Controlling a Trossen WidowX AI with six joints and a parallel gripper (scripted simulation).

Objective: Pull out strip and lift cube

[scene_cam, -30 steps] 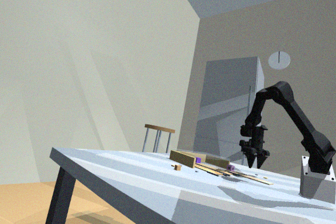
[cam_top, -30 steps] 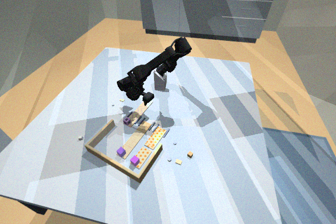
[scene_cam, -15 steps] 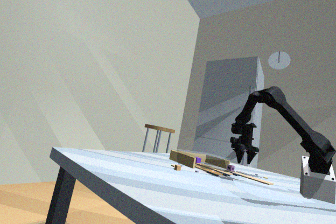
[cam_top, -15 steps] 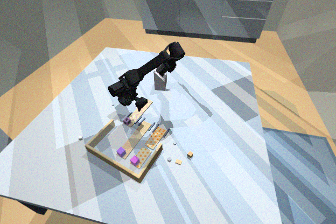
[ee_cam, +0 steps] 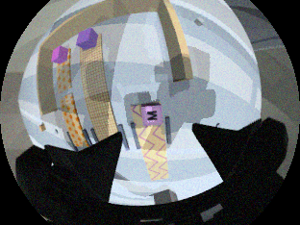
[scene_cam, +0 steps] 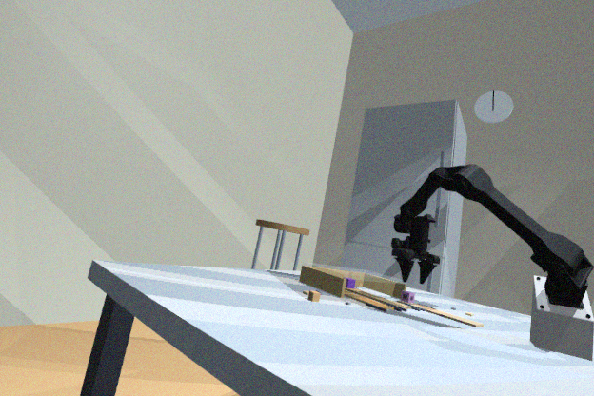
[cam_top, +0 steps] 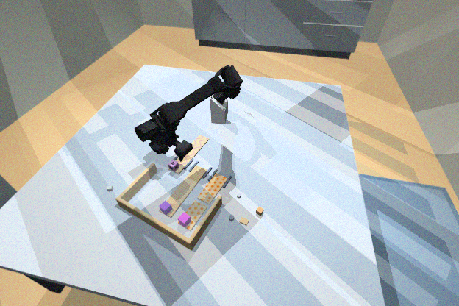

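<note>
My gripper tip is now 1 cm short of the purple labelled cube and 5 cm above it. The rest, counted from my gripper tip: tan block (18 cm ahead, 36 cm to the left, 6 cm below); then zigzag-patterned strip (8 cm behind, 5 cm to the left, 6 cm below).
</note>
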